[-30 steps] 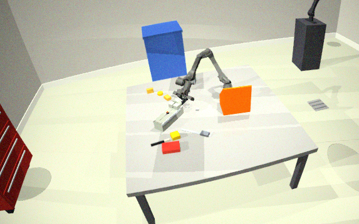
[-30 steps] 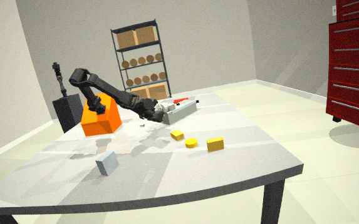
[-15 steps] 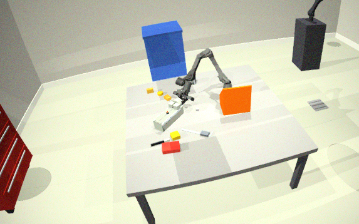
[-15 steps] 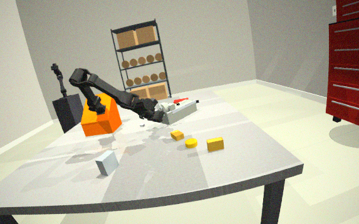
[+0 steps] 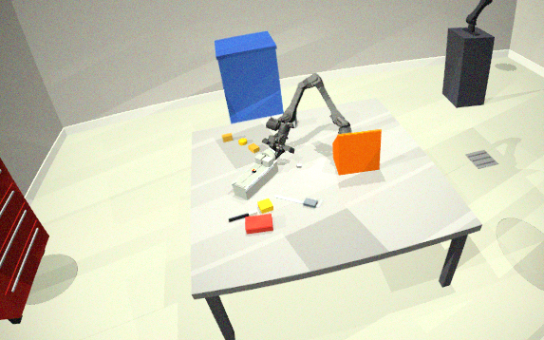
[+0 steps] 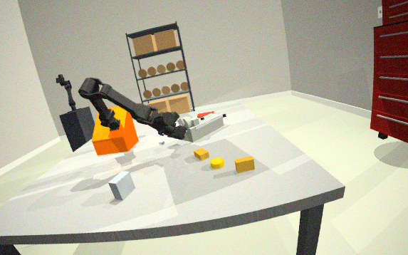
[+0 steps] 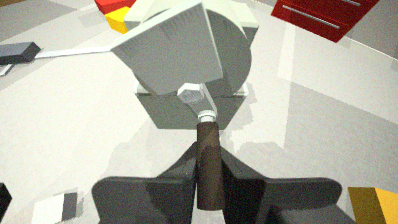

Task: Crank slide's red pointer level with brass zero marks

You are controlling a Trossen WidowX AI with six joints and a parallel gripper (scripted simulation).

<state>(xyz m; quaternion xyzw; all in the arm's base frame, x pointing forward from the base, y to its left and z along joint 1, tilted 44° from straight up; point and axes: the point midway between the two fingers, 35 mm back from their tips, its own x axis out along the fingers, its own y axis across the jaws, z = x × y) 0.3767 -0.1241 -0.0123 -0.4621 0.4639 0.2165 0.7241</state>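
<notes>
Now: gripper tip 30 mm below the dark brown crank handle, 10 mm to the left of it and 10 mm past it. From my gripper tip the other things lie so: yellow block (330 mm to the left, 60 mm ahead, 20 mm below); then grey cube (390 mm to the right, 160 mm behind); then red pointer (130 mm to the left, 100 mm ahead, 50 mm above).
</notes>
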